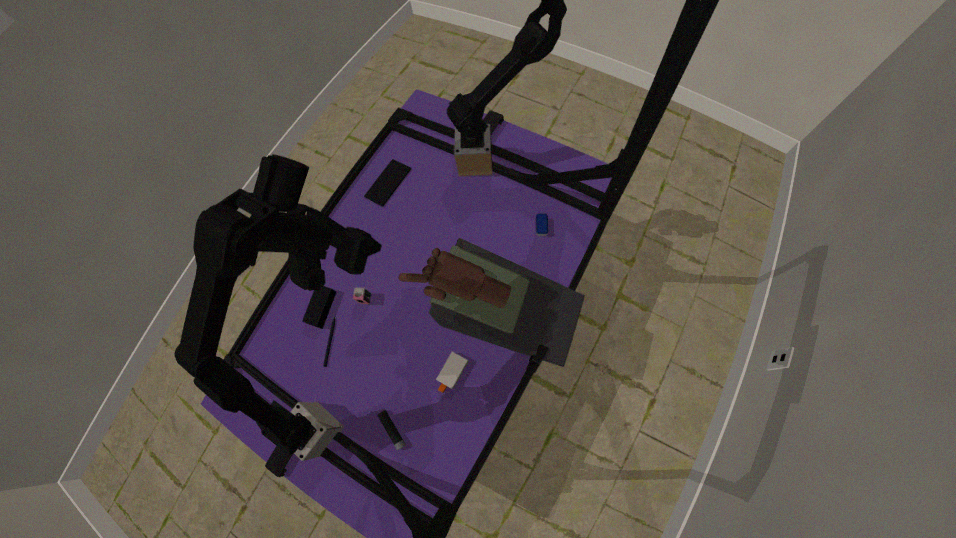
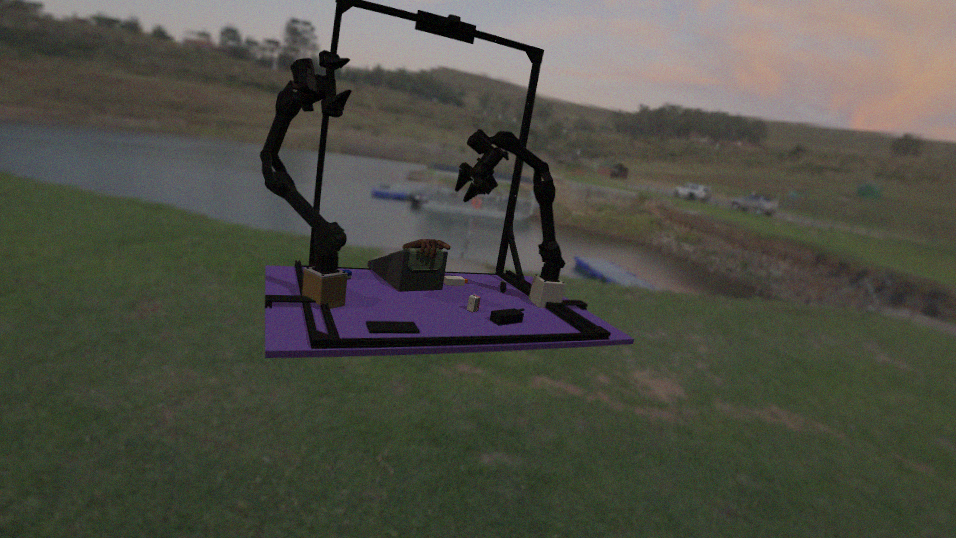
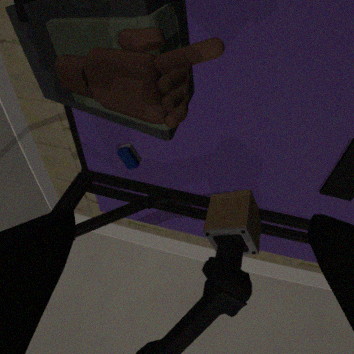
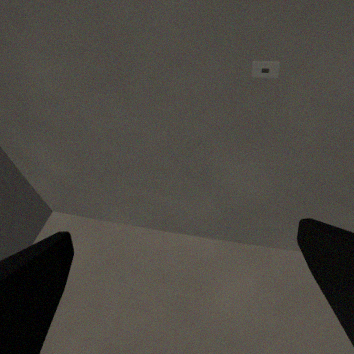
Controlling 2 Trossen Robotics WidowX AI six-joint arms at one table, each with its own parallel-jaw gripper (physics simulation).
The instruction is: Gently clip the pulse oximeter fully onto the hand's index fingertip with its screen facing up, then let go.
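Seen in the pictures: left gripper, fingertip midpoint: (image 2: pixel 459 196) (image 3: pixel 194 223); right gripper, fingertip midpoint: (image 2: pixel 349 74) (image 4: pixel 186 236); left arm's base at its link origin: (image 1: pixel 299 431) (image 2: pixel 549 279); right arm's base at its link origin: (image 1: pixel 472 138) (image 2: pixel 325 270) (image 3: pixel 230 242).
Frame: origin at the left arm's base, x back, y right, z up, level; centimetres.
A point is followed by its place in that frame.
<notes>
A brown hand (image 1: pixel 464 275) {z 7.9, x -51.9, y 10.9 cm} (image 2: pixel 427 244) {z 8.8, x -50.9, y 2.6 cm} (image 3: pixel 117 80) {z 8.6, x -49.8, y 9.9 cm} lies on a padded wedge, its index finger (image 1: pixel 411 277) (image 3: pixel 200 51) pointing out past the edge. A small blue-and-grey block (image 1: pixel 542 223) {z -7.3, x -78.8, y 15.0 cm} (image 3: pixel 129 156) {z -7.5, x -77.8, y 14.1 cm} lies on the table; a small white-and-pink block (image 1: pixel 361 295) {z -6.7, x -34.6, y -12.1 cm} (image 2: pixel 473 303) {z -7.1, x -35.4, y -14.2 cm} stands on the other side of the hand. I cannot tell for certain which is the pulse oximeter. My left gripper (image 1: pixel 348 266) (image 2: pixel 461 194) {z 28.2, x -42.8, y -1.9 cm} (image 3: pixel 194 223) {z 28.2, x -42.8, y -1.9 cm} is open and empty, high above the table. My right gripper (image 2: pixel 348 76) {z 60.2, x -85.5, y -22.2 cm} (image 4: pixel 186 236) {z 60.2, x -85.5, y -22.2 cm} is open and empty, raised high and facing a wall.
The dark wedge (image 1: pixel 554 317) {z -5.6, x -58.7, y 31.6 cm} (image 2: pixel 411 277) {z -4.9, x -54.7, y 4.7 cm} bears a green pad. A white box (image 1: pixel 451 370) {z -7.7, x -33.7, y 18.6 cm} with an orange end, a dark cylinder (image 1: pixel 390 428) {z -8.0, x -13.1, y 15.2 cm}, a pen (image 1: pixel 329 342) {z -9.7, x -19.2, y -12.4 cm}, a black box (image 1: pixel 319 307) {z -7.1, x -24.9, y -20.0 cm} and a flat black slab (image 1: pixel 387 182) {z -9.7, x -65.4, y -31.0 cm} lie about. A black frame borders the purple table.
</notes>
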